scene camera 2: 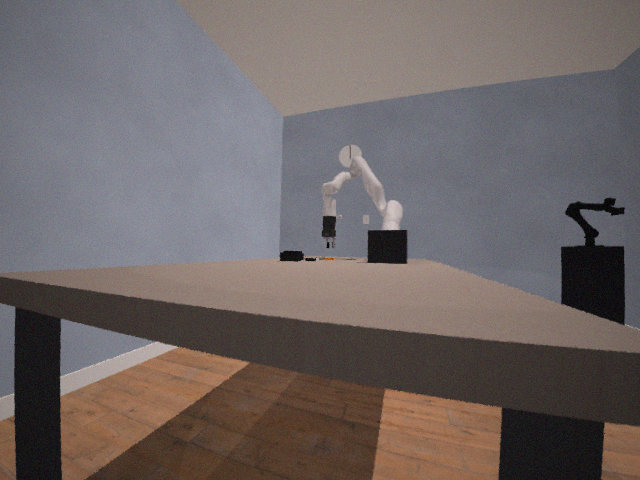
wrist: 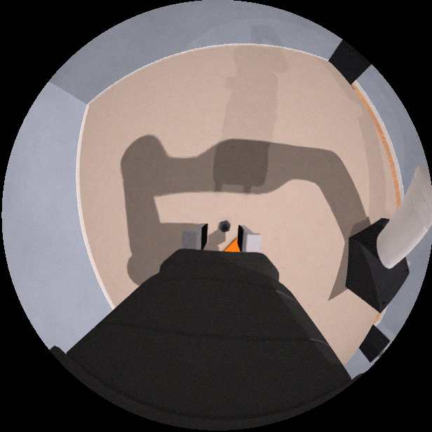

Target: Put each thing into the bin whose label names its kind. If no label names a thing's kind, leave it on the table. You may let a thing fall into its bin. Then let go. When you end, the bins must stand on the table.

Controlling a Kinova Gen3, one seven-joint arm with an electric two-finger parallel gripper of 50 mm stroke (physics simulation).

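Places are measured from the arm's base along level axes (x ahead, y left, z up), in centimetres.
Pixels of known places: gripper, fingertip midpoint: (scene camera 2: 330, 248); arm's base, link origin: (scene camera 2: 389, 247).
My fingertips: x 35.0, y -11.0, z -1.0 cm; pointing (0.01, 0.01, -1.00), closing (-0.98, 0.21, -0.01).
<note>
For each thing: its middle in the pictures, then the offset to it from my fingertips. Level surfaces: height alone.
- orange thing, body centre: (scene camera 2: 328, 258) dx -1.0, dy +5.0, dz -6.0 cm
- black bin, body centre: (scene camera 2: 293, 255) dx +10.7, dy +24.6, dz -4.2 cm
- white thing, body centre: (scene camera 2: 312, 259) dx -0.8, dy +25.5, dz -5.8 cm
- table, surface height: dz -6.5 cm
My gripper (scene camera 2: 330, 243) (wrist: 222, 233) is open and empty, fingers pointing down, above the table. A small dark, roughly hexagonal piece (wrist: 225, 226) lies on the table, seen between and a little beyond the fingertips in the wrist view. An orange thing (wrist: 233, 245) (scene camera 2: 329, 258) lies beside it; in the wrist view a finger and the gripper body hide most of it. A black bin (scene camera 2: 291, 255) stands on the table left of the gripper in the scene view; its label and contents cannot be read there. A small dark and white thing (scene camera 2: 310, 258) lies between the bin and the orange thing.
The table (scene camera 2: 320, 304) (wrist: 190, 110) carries the arm's black base block (scene camera 2: 387, 246) (wrist: 376, 270), to the right of the gripper. The arm's shadow falls across the table. Another black arm (scene camera 2: 584, 219) stands on a dark pedestal (scene camera 2: 592, 279) at the far right.
</note>
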